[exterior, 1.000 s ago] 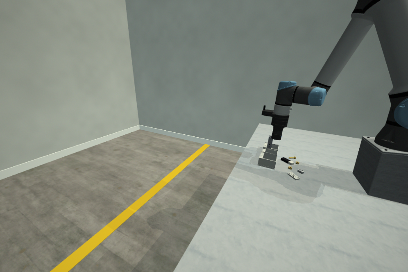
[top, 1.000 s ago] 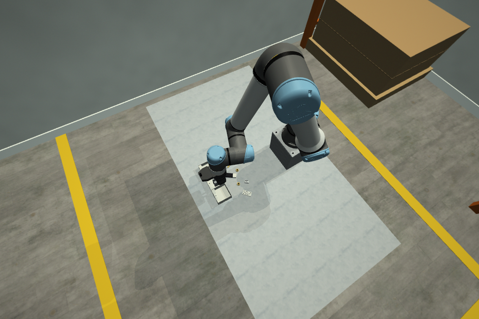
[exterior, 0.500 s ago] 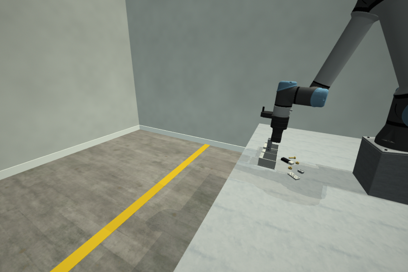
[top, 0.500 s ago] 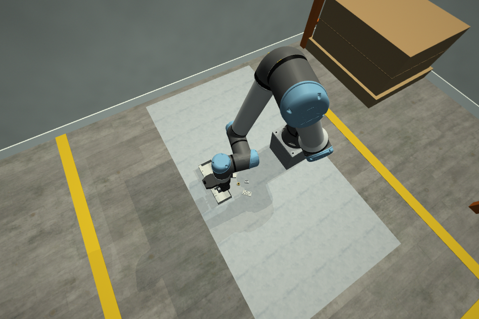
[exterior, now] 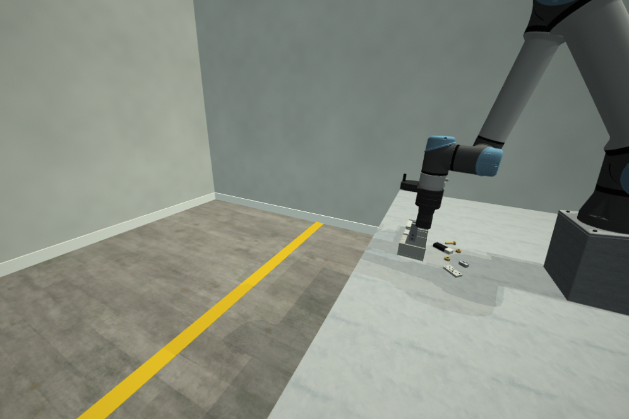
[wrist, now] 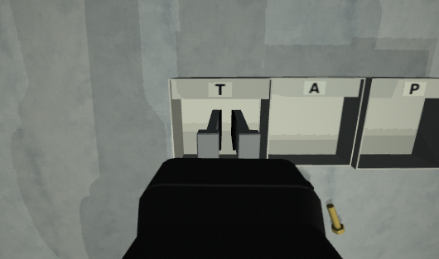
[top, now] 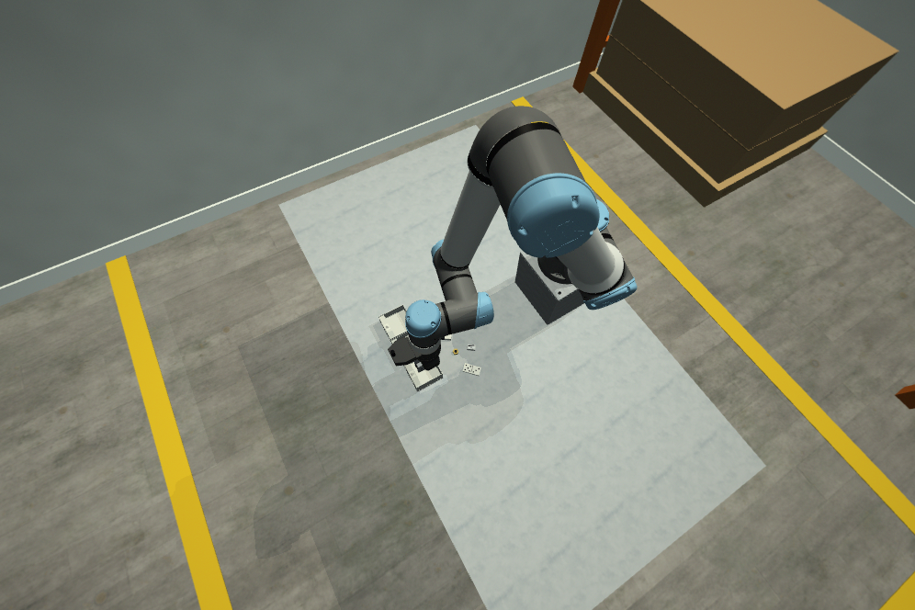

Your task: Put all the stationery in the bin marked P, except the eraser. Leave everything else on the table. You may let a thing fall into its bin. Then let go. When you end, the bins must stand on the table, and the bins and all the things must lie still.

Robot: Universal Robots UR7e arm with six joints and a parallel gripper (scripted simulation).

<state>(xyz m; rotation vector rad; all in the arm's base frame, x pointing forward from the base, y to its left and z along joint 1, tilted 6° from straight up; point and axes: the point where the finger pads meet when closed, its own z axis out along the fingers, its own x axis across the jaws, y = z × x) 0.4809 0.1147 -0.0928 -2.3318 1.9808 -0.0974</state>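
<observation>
Now: the grey pencil sharpener 160 mm behind my hand, 50 mm below it and 20 mm to the right of it. Also, from my hand: black-and-white eraser: 100 mm behind, 80 mm to the right, 60 mm below; then white domino: 140 mm behind, 60 mm below, 40 mm to the left; then bin: 80 mm to the right, 40 mm below, 10 mm ahead.
</observation>
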